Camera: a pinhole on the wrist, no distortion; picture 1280 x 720 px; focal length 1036.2 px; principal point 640.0 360.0 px. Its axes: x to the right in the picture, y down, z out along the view. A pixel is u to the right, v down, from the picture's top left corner.
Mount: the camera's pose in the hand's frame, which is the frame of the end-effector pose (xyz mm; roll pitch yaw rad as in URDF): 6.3 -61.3 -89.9 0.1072 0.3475 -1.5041
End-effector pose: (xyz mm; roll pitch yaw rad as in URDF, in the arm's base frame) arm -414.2 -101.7 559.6 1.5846 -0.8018 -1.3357
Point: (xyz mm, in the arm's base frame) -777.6 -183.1 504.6
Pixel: 175 355
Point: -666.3 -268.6 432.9
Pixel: 537 386
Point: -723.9 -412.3 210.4
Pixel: 924 250
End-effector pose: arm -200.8 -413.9 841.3 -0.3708 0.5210 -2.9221
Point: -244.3 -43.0 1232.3
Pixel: outside the picture
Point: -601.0 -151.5 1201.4
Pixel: 1176 620
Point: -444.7 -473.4 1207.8
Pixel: 472 518
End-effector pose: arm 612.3 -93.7 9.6 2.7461 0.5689 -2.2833
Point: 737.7 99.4 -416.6
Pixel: 459 519
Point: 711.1 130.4 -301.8
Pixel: 314 386
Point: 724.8 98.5 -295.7
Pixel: 375 402
